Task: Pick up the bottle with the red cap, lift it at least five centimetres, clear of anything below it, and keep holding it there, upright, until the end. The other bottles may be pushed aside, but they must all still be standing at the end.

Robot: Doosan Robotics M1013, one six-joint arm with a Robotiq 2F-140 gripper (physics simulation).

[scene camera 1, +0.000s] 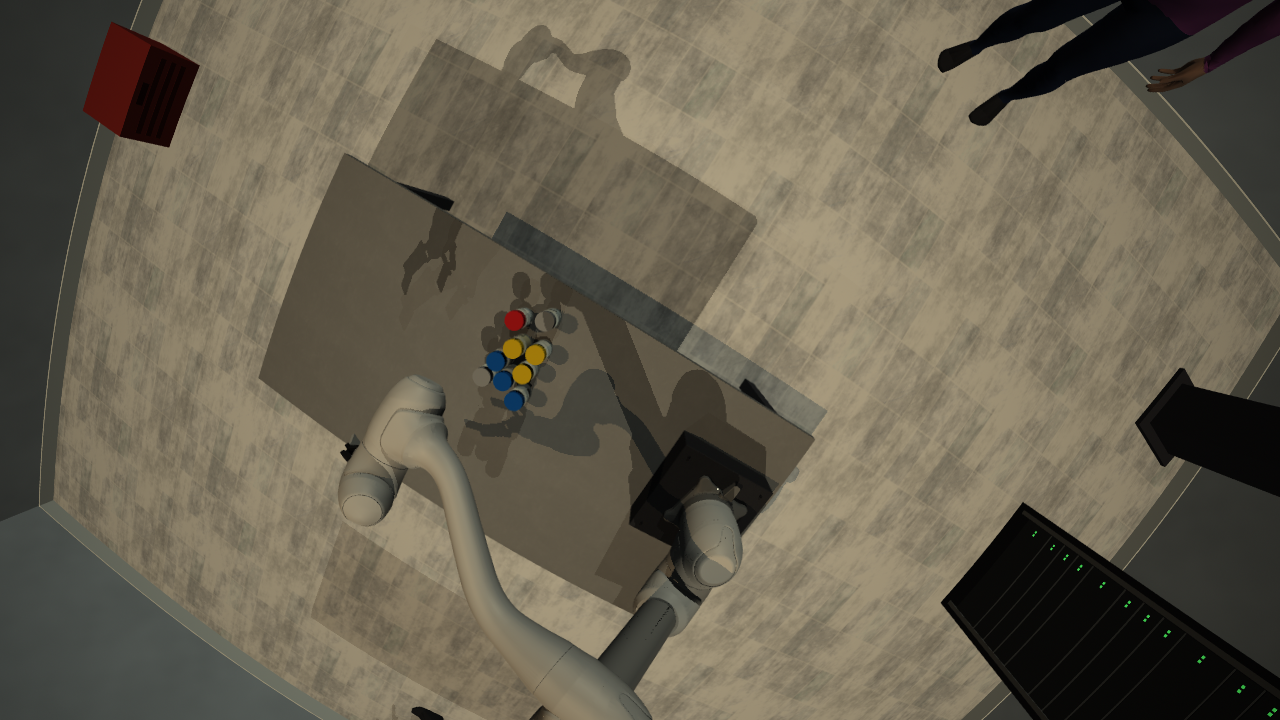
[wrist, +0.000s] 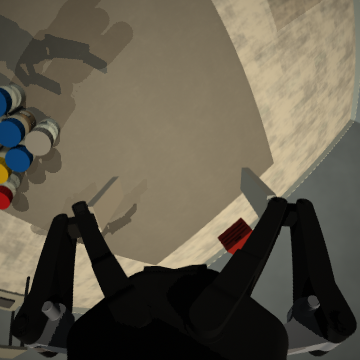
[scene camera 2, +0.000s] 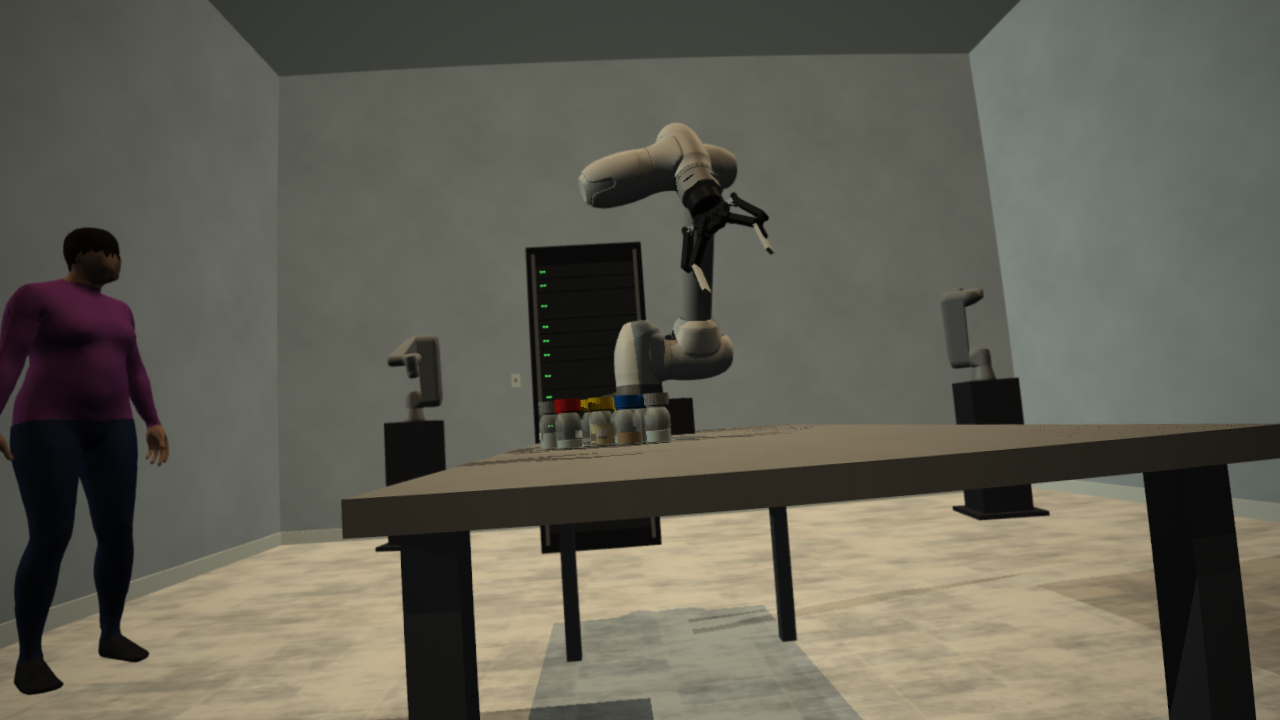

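Where they show: gripper, fingertip midpoint: (wrist: 179, 182) (scene camera 2: 737, 271); arm's base, origin of the base link: (scene camera 1: 705, 512).
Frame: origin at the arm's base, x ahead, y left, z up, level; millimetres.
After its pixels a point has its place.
Observation:
The bottle with the red cap (scene camera 1: 514, 319) {x 761, y -75, z -2 mm} (scene camera 2: 568, 428) {x 787, y -66, z -64 mm} (wrist: 4, 198) {x 768, y -55, z -3 mm} stands upright on the table (scene camera 1: 313, 295) {x 1383, y 358, z -107 mm} (scene camera 2: 805, 483) {x 1505, y 302, z -122 mm} (wrist: 175, 100) {x 874, y 431, z -107 mm}, at one end of a tight group of bottles. In scene camera 1 a grey-capped bottle (scene camera 1: 546, 319) {x 693, y -133, z -2 mm} stands close on its right, and a yellow-capped bottle (scene camera 1: 512, 348) {x 716, y -10, z -3 mm} just below it. In the wrist view it is cut by the left edge. My gripper (scene camera 2: 736, 262) {x 840, y 303, z 220 mm} (wrist: 179, 182) {x 840, y 303, z 220 mm} is open and empty, high above the bottle tops and off to the side of the group, tilted. In scene camera 1 the arm hides most of it.
More yellow-capped bottles (scene camera 1: 522, 374) {x 650, y 28, z -2 mm}, blue-capped bottles (scene camera 1: 503, 380) {x 681, y 78, z -2 mm} (wrist: 11, 132) {x 685, y 93, z -2 mm} and another grey-capped bottle (scene camera 1: 481, 376) {x 737, y 113, z -3 mm} (wrist: 38, 143) {x 737, y 116, z -2 mm} stand upright in the group. The arm's black base plate (scene camera 1: 657, 488) {x 158, y 30, z 5 mm} is at the table's right end. A person (scene camera 2: 76, 358) stands beyond the table.

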